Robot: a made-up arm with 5 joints. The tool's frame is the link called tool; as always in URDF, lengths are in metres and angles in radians. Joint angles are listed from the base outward. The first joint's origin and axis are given. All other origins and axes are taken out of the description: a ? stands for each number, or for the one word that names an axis. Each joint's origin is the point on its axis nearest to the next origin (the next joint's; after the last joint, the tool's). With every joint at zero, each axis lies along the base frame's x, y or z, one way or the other. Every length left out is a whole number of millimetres.
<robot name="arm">
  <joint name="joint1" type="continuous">
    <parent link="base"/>
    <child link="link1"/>
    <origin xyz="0 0 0.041" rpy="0 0 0"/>
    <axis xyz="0 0 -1"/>
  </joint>
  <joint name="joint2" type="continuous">
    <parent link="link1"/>
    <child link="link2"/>
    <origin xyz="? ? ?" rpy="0 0 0"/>
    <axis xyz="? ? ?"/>
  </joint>
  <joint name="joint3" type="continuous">
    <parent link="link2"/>
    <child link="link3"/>
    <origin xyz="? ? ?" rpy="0 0 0"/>
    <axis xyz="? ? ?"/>
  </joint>
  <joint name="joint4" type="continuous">
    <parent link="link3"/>
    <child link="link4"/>
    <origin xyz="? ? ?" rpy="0 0 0"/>
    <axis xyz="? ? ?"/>
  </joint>
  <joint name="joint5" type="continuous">
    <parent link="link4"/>
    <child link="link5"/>
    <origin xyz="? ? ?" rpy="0 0 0"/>
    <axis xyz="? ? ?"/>
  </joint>
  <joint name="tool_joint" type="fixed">
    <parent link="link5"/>
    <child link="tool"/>
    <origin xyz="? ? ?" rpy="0 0 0"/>
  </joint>
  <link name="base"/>
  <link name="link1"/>
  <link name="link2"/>
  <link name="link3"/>
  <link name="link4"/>
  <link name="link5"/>
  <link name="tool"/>
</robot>
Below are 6 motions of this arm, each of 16 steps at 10 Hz.
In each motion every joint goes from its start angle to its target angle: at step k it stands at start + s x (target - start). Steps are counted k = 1, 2, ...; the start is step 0. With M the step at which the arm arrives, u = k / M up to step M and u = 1 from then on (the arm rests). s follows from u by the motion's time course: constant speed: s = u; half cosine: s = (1 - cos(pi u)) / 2; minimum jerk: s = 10 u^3 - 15 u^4 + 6 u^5.
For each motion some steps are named. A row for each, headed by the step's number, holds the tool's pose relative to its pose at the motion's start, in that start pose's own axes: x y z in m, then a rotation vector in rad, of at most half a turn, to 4 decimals.
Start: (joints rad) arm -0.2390 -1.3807 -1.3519 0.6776 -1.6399
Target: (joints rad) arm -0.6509 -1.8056 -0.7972 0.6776 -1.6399
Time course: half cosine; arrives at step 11
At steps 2, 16:
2: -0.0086 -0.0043 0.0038 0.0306 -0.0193 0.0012
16: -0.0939 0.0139 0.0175 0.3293 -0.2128 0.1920

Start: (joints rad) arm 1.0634 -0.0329 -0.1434 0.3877 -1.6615
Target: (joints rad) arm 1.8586 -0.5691 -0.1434 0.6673 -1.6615
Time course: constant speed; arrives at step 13
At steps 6, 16:
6: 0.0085 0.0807 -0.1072 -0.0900 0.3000 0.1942
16: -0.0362 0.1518 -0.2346 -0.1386 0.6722 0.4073

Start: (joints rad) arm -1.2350 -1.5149 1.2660 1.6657 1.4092
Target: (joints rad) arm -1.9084 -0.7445 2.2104 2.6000 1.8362
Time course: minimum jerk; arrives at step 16
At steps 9, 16:
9: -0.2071 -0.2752 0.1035 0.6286 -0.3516 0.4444
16: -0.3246 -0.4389 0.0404 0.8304 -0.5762 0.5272

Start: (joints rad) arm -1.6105 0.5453 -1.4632 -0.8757 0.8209
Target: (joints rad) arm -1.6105 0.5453 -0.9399 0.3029 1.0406
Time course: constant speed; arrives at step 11
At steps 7, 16:
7: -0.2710 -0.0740 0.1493 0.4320 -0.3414 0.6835
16: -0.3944 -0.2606 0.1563 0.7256 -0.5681 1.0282

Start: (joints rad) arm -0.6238 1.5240 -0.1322 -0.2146 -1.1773
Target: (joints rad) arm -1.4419 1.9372 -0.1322 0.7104 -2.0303
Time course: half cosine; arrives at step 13
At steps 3, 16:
3: -0.0236 -0.0429 0.0053 -0.0046 -0.0667 -0.1545
16: -0.1211 -0.2869 -0.2848 0.0587 0.4269 -1.1847

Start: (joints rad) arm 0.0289 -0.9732 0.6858 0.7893 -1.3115
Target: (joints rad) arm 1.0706 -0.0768 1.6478 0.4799 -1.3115
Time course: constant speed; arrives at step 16
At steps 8, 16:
8: -0.1317 -0.2707 -0.2892 0.6992 0.3161 -0.5378
16: -0.4387 -0.2960 -0.4728 1.3014 0.1854 -1.1007

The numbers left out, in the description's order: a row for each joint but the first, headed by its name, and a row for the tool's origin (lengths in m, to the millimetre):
joint2: xyz -0.068 -0.092 0, axis 0 -1 0
joint3: xyz -0.004 0 -0.082, axis 1 0 0
joint4: xyz 0 -0.143 0.068, axis 0 -1 0
joint5: xyz 0.415 0 0.096, axis 1 0 0
tool: xyz 0 0.111 0.377

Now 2 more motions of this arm.
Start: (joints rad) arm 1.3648 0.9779 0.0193 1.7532 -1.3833
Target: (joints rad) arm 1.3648 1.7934 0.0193 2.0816 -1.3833
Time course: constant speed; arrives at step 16
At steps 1, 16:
1: -0.0054 -0.0286 0.0053 0.0010 -0.0131 -0.0703
16: -0.2966 -0.3315 0.0572 0.0152 -0.2078 -1.1247

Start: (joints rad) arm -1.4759 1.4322 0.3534 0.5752 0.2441
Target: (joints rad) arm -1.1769 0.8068 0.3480 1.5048 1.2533
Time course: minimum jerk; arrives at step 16
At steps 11, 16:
11: -0.1379 -0.0462 0.1513 0.4714 -0.2218 0.2190
16: -0.1519 -0.0399 0.1621 0.5672 -0.2310 0.3093

